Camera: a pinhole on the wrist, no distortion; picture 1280 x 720 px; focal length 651.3 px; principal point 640.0 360.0 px. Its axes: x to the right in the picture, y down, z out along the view. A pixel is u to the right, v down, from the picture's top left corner.
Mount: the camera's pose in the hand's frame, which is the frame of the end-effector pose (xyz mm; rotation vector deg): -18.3 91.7 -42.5 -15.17 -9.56 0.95
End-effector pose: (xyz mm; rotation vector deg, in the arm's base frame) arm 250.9 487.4 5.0 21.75 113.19 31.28
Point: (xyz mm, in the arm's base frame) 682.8 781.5 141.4
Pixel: 574.6 513.5
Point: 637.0 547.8 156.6
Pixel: 336.1 288.1
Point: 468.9 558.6 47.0
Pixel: 541.4 181.3
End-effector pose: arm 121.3 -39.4 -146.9 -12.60 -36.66 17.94
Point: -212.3 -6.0 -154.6
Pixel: 204.8 237.5
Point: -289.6 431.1 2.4
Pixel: 693.3 665.2
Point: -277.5 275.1 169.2
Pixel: 750.1 402.8
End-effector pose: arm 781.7 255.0 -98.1 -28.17 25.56 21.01
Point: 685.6 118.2 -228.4
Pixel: behind the camera
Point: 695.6 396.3 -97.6
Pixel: 609.0 583.8
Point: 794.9 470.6 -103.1
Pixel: 1092.6 519.7
